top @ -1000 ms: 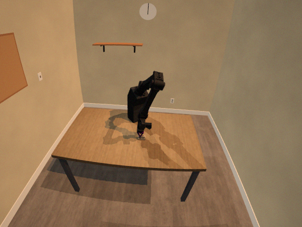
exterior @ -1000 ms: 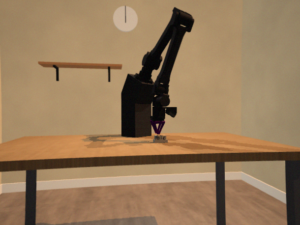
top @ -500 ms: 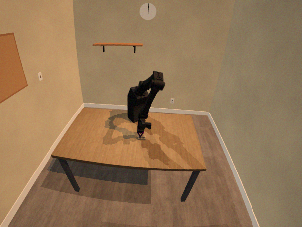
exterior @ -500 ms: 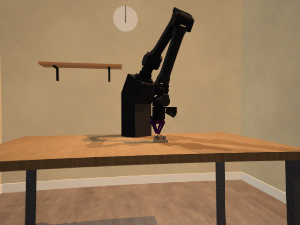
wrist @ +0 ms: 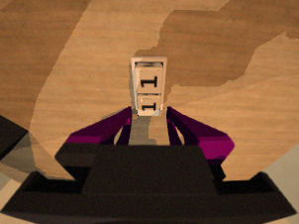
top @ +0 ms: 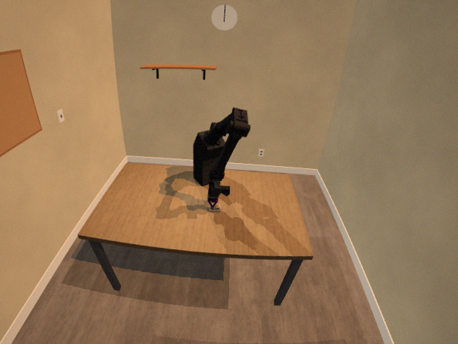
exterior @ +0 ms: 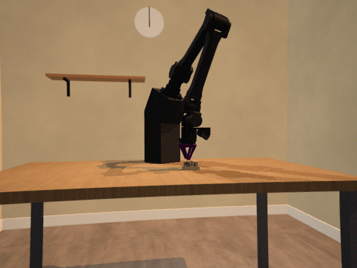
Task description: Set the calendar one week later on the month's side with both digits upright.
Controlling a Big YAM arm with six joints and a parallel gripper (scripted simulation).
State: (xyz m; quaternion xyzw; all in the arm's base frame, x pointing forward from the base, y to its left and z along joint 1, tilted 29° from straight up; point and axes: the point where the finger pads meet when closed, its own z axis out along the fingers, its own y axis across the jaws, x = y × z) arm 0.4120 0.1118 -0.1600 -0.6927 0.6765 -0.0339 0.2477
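The tray is 5 cm below my hand and 2 cm to the left of it.
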